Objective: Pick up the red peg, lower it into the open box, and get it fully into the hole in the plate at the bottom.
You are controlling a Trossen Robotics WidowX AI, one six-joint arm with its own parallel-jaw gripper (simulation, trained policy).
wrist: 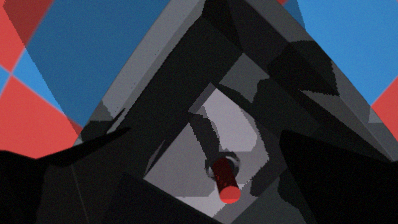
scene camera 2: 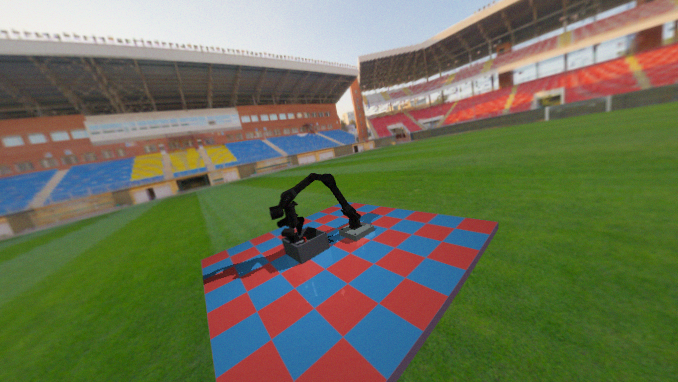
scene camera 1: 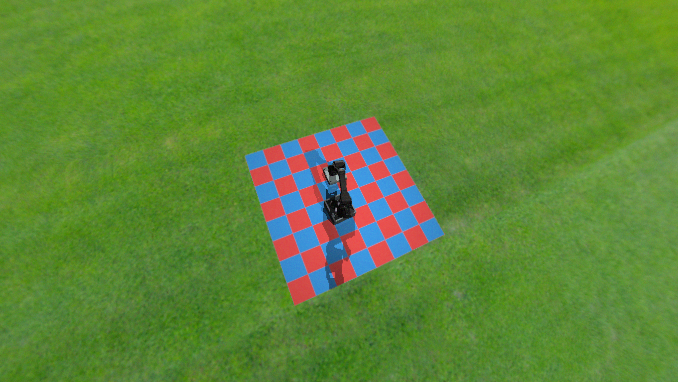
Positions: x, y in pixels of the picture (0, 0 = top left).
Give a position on a dark grey box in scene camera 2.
At 319, 243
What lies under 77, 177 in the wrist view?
My gripper.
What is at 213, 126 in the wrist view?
A light grey plate.
